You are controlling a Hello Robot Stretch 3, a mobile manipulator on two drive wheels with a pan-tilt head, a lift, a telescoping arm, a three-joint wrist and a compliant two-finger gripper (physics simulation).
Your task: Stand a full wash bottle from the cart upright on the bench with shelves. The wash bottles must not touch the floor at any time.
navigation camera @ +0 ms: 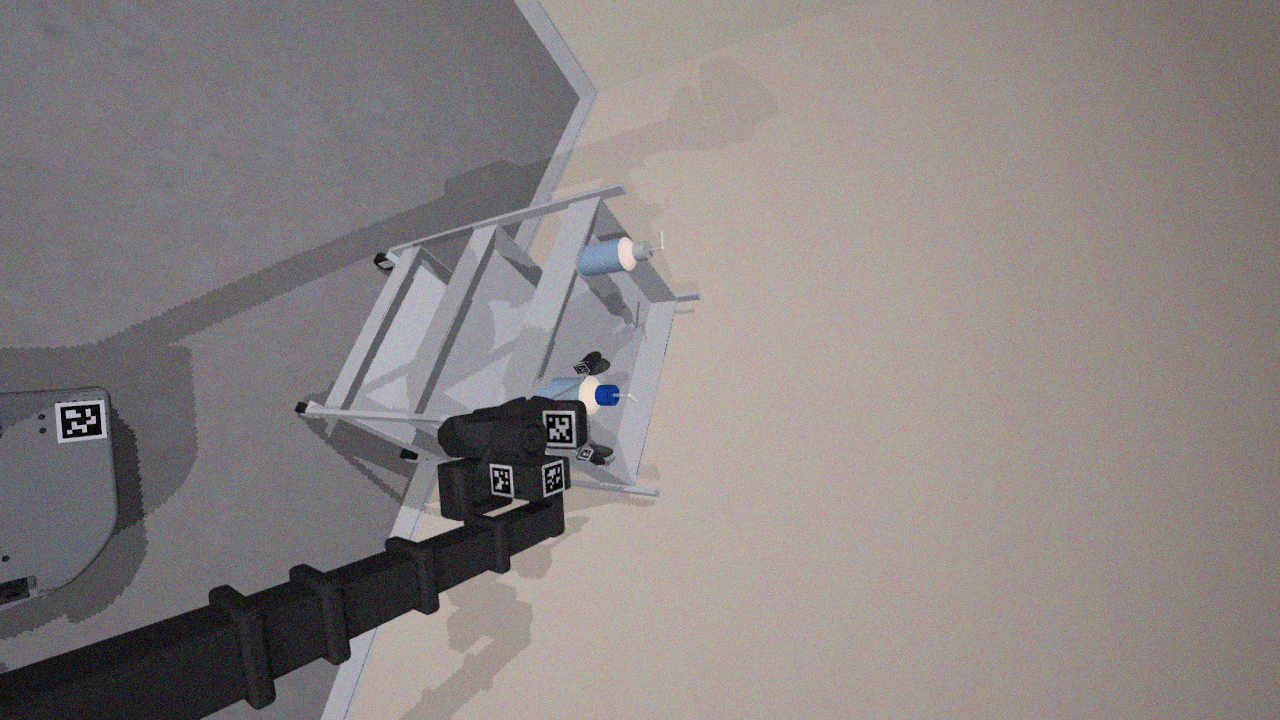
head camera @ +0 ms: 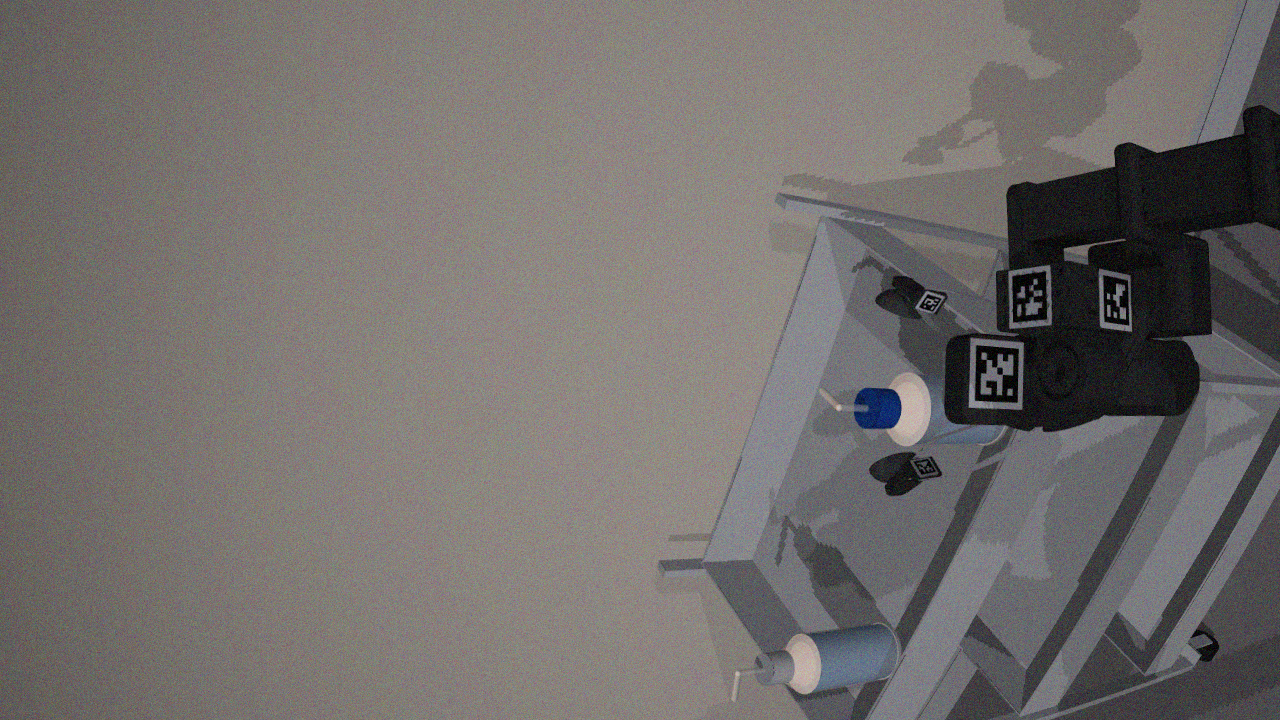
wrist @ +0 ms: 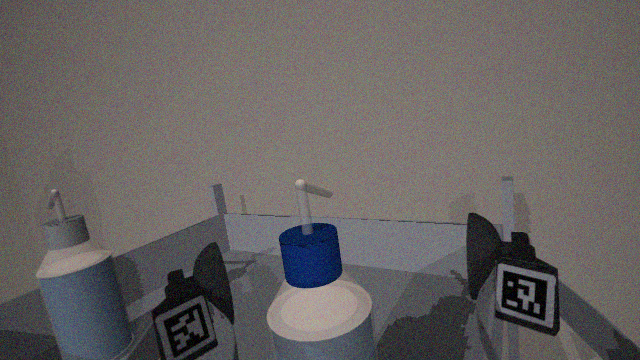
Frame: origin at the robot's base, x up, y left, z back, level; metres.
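Seen in the pictures: gripper, fingertip midpoint: [navigation camera: 605,407] [head camera: 883,386] [wrist: 343,255].
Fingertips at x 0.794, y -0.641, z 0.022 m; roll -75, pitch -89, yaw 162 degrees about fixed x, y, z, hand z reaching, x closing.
Note:
Offsets run from my fingertips to a thing's middle.
A blue-capped wash bottle {dx -0.044, dy -0.015, dz -0.015 m} [head camera: 911,410] [navigation camera: 590,394] [wrist: 320,310] stands upright in the top tray of the grey cart [head camera: 780,402] [navigation camera: 653,376] [wrist: 400,240]. A grey-capped wash bottle {dx -0.044, dy -0.140, dz -0.265 m} [head camera: 845,660] [navigation camera: 606,257] [wrist: 82,300] stands upright near the tray's other side. My gripper [head camera: 896,385] [navigation camera: 601,408] [wrist: 343,255] is open over the tray, one finger on each side of the blue-capped bottle. In the wrist view a gap shows between each fingertip and that bottle. The wrist hides part of its body in the head and navigation views. The bench with shelves does not show.
The cart's walls and corner posts rise around the tray, and lower shelves lie beneath it. A pale wall is behind the cart. My telescoping arm [head camera: 1181,192] [navigation camera: 295,608] reaches in alongside the cart. Part of my base [navigation camera: 53,492] shows on the dark floor.

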